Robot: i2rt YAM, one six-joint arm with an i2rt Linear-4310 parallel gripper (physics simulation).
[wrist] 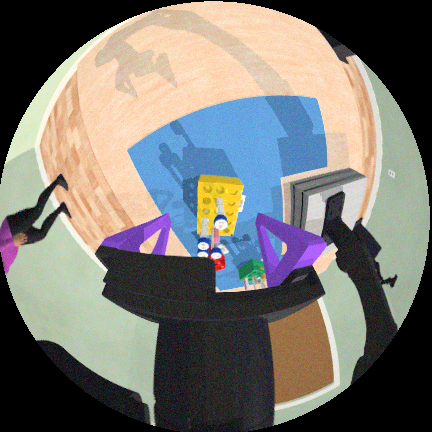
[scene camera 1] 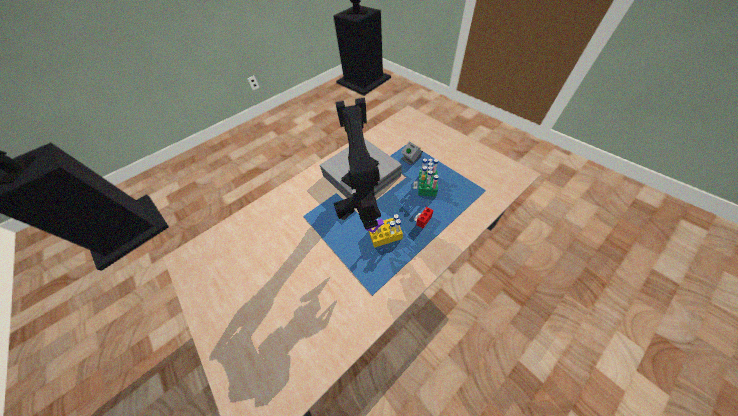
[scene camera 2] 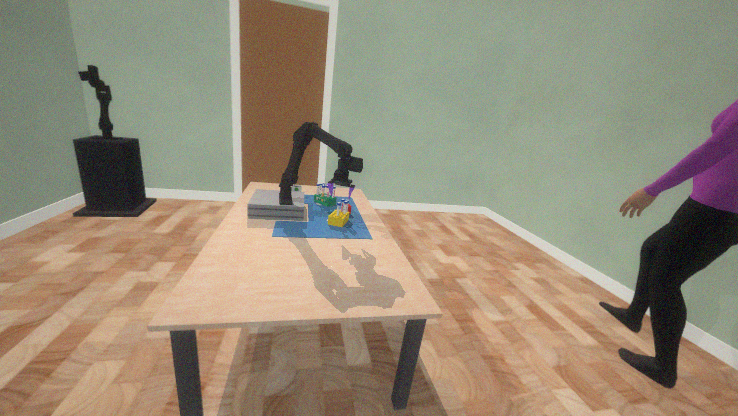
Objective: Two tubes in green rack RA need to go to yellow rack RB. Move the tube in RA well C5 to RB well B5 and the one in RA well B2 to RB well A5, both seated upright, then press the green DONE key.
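Seen in the pictures: gripper, fingertip midpoint: [wrist: 212,217] [scene camera 2: 340,197]; arm's base, origin of the base link: [wrist: 330,223] [scene camera 2: 285,199].
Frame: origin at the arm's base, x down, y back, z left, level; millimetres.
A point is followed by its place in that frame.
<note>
The yellow rack [scene camera 1: 385,238] {x 32, y -322, z -183 mm} [scene camera 2: 338,219] {x 38, y -275, z -217 mm} [wrist: 212,198] {x 30, y -288, z -184 mm} stands on the blue mat with several upright tubes at one end; one blue-and-white cap [wrist: 220,222] {x -45, y -278, z -177 mm} shows between the fingertips in the wrist view, below them. My gripper [scene camera 1: 376,225] {x -86, y -273, z -216 mm} [scene camera 2: 341,191] {x -86, y -273, z -216 mm} [wrist: 212,217] {x -86, y -273, z -216 mm} is wide open and empty above the yellow rack. The green rack [scene camera 1: 427,191] {x 49, y -301, z 140 mm} [scene camera 2: 324,199] {x 38, y -253, z 136 mm} [wrist: 249,269] {x 42, y -287, z 129 mm} holds several capped tubes; its wells are too small to tell apart. The green DONE key [scene camera 1: 408,150] {x 11, y -81, z 272 mm} [scene camera 2: 296,189] {x 15, y -81, z 270 mm} is on a grey box beyond the green rack.
A small red rack [scene camera 1: 424,217] {x 31, y -382, z 2 mm} [scene camera 2: 349,208] [wrist: 219,262] {x 30, y -359, z 16 mm} stands between the yellow and green racks, toward the mat's outer side. The arm's grey base block [scene camera 1: 330,173] {x -1, y 107, z -103 mm} [scene camera 2: 276,210] {x 28, y 50, z -114 mm} [wrist: 310,205] {x 0, y -89, z -99 mm} is beside the mat. A person [scene camera 2: 718,170] [wrist: 25,220] is beyond the table.
</note>
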